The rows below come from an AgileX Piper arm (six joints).
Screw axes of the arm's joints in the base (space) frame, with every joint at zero. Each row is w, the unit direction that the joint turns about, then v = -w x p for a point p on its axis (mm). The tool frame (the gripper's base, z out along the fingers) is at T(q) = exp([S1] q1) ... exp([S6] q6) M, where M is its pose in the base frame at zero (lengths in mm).
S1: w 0 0 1 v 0 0 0
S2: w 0 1 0 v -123 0 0
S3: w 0 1 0 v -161.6 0 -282.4
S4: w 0.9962 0 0.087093 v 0 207.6 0
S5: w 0 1 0 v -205.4 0 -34.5
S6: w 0.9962 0 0.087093 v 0 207.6 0
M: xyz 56.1 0 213.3 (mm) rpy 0 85.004 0 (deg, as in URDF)
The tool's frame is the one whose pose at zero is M.
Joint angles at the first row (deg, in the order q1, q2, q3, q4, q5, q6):
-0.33 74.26 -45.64 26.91 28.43 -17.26
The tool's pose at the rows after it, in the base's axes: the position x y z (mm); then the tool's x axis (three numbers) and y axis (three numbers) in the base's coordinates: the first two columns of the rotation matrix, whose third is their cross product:
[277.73 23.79 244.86 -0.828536 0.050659 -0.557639 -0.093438 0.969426 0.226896]
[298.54 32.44 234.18 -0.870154 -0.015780 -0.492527 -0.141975 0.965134 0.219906]
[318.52 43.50 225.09 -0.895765 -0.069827 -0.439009 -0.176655 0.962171 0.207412]
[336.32 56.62 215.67 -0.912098 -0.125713 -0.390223 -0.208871 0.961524 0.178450]
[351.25 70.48 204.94 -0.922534 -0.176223 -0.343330 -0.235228 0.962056 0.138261]
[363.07 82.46 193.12 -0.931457 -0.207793 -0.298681 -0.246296 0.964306 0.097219]
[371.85 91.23 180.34 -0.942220 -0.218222 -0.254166 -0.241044 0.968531 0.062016]
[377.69 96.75 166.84 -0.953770 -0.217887 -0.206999 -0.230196 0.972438 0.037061]
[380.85 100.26 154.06 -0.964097 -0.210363 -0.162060 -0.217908 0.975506 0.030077]
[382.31 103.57 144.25 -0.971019 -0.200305 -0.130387 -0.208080 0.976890 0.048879]
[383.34 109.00 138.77 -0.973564 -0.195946 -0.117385 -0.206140 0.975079 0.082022]
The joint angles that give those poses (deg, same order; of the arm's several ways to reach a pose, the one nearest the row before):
0.49 80.73 -49.66 26.42 31.93 -19.46
1.94 86.89 -54.37 25.04 35.40 -20.03
3.97 92.45 -59.30 22.35 38.06 -18.39
6.45 97.52 -64.07 18.30 40.30 -15.47
9.05 102.15 -68.35 13.57 42.17 -11.82
11.28 106.25 -71.87 9.04 43.72 -7.81
12.90 109.83 -74.55 5.24 45.12 -3.84
13.91 112.96 -76.46 2.69 46.55 -0.83
14.42 115.49 -77.64 1.89 47.78 0.82
14.60 117.29 -78.30 3.26 48.42 0.75
14.89 118.44 -78.87 5.76 48.55 -0.33

